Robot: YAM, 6 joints.
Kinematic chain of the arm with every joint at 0, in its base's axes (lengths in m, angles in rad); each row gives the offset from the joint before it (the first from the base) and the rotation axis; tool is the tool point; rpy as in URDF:
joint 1: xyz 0 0 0.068 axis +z
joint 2: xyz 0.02 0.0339 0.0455 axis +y
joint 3: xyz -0.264 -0.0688 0 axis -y
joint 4: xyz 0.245 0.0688 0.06 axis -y
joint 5: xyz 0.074 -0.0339 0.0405 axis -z
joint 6: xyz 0.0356 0 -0.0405 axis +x
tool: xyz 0 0 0 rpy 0 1.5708 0
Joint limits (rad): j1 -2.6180..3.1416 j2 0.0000..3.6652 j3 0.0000..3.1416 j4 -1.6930..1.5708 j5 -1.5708..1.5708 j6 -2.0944..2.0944
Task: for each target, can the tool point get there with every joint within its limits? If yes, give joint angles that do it. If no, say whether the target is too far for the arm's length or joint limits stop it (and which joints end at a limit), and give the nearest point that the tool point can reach.
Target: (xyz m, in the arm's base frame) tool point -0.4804 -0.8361 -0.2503
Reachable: no: too far | nearest point -0.3009 -0.5237 -0.1115 | short by 0.386 m
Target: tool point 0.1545 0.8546 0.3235
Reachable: no: too far | nearest point 0.1116 0.6175 0.2639 | short by 0.248 m
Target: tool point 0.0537 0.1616 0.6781
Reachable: yes | joints -2.0671 1.0139 2.4209 0.4777 0.9895 -1.1081
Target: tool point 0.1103 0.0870 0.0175
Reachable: yes | joints 0.4247 2.3793 0.5942 -1.0445 -1.2498 0.1013
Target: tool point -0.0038 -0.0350 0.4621
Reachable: yes | joints -0.3118 0.5379 0.8415 1.2913 1.3205 0.3848
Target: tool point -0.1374 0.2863 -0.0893
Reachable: yes | joints 1.9155 2.6252 0.9661 0.4127 -1.1549 0.5772
